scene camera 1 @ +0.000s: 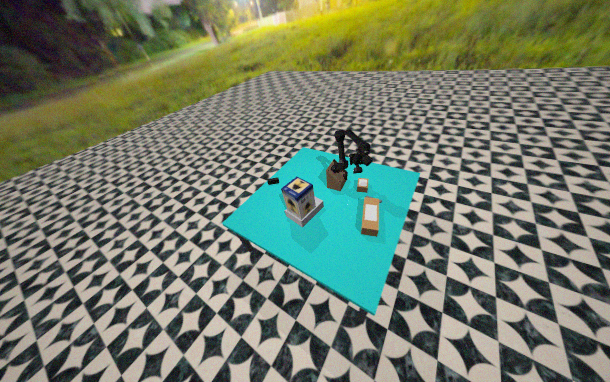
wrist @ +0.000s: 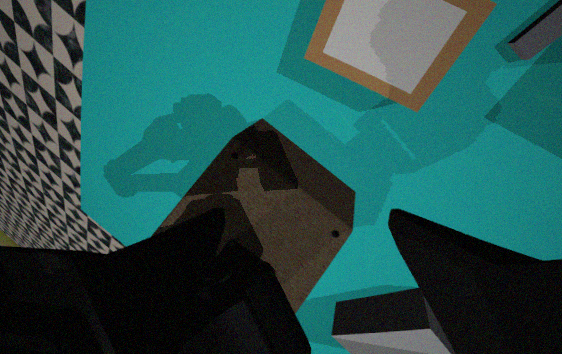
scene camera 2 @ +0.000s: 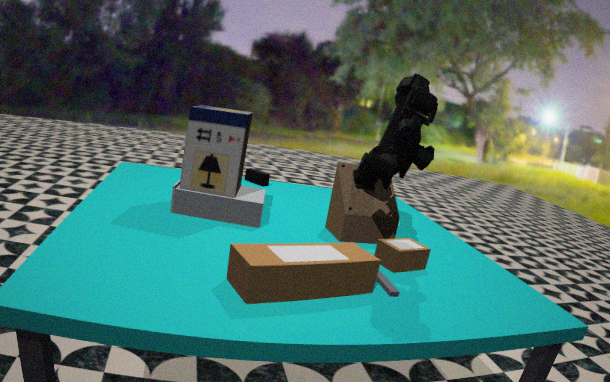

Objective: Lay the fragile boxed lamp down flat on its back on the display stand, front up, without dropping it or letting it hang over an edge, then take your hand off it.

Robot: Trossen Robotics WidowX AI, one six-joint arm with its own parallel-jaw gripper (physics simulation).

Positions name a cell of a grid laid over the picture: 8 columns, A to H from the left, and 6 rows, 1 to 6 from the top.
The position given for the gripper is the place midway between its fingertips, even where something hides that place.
The gripper (scene camera 2: F3) is open and holds nothing. A boxed lamp (scene camera 2: C3) rests on a grey display stand (scene camera 2: D4).
The boxed lamp is seen too in scene camera 1 (scene camera 1: D4). The gripper shows as well in the wrist view (wrist: E4). The grey display stand is seen too in the wrist view (wrist: F6). The wrist view misses the boxed lamp: it is out of frame.
